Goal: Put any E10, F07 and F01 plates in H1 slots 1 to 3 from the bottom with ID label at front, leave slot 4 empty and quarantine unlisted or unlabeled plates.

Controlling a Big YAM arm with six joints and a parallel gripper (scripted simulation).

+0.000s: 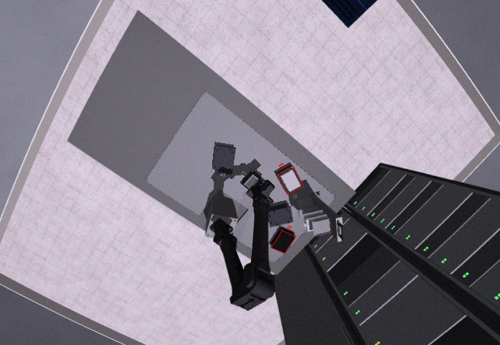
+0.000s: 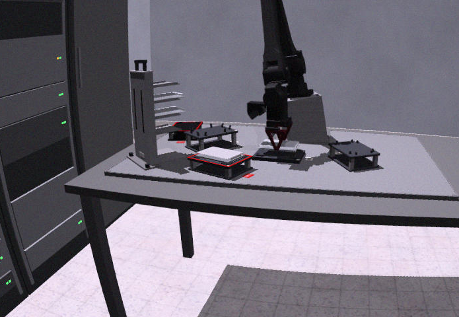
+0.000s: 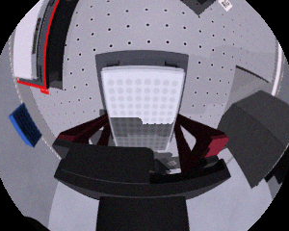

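The N6 tag is 10 mm behind my hand, 110 mm to the left of it and 40 mm below it. Also, from my hand: red-edged nest (160 mm behind, 450 mm to the right, 10 mm below); then plate hotel H1 (190 mm ahead, 420 mm to the right, 110 mm above).
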